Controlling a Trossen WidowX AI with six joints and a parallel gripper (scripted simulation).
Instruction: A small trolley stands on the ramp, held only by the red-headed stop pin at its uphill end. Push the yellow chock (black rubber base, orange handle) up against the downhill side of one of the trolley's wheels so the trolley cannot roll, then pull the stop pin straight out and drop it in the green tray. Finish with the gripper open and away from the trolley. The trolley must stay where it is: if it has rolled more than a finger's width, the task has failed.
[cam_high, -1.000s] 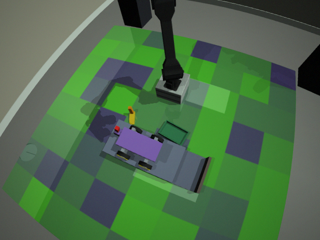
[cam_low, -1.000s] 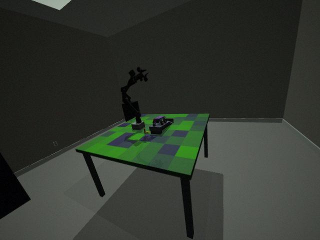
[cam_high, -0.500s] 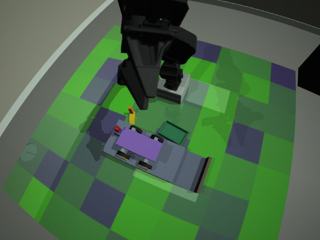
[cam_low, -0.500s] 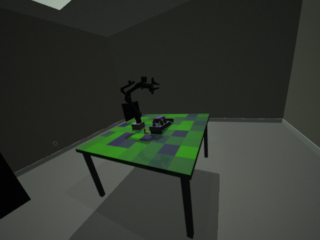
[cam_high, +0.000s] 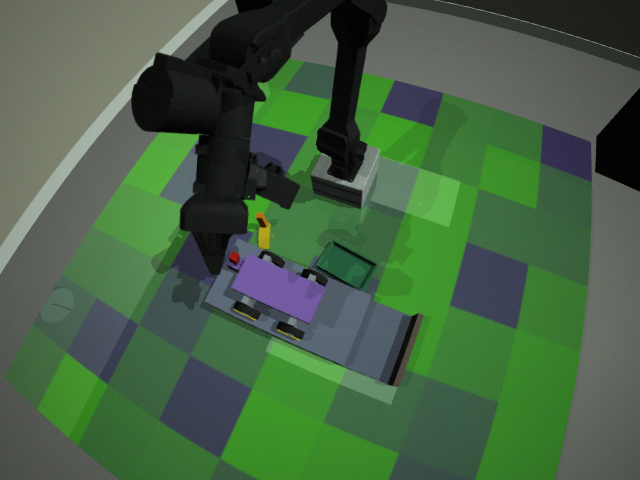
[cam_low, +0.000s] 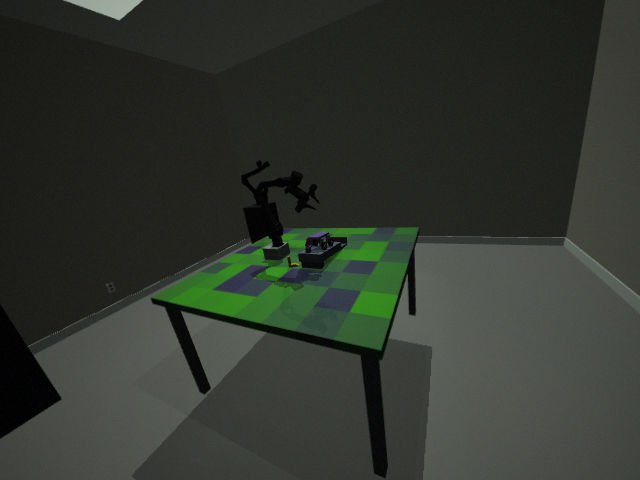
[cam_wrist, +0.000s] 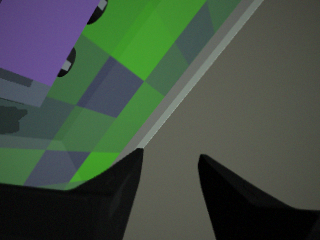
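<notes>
My gripper tip is 32 cm above the yellow chock, 16 cm past it and 12 cm to the left of it. From my gripper tip the other things lie so: red-headed stop pin (21 cm below, 9 cm to the right, 5 cm behind); then purple-topped trolley (22 cm below, 4 cm behind, 2 cm to the left); then grey ramp (29 cm below, 4 cm behind, 2 cm to the left).
</notes>
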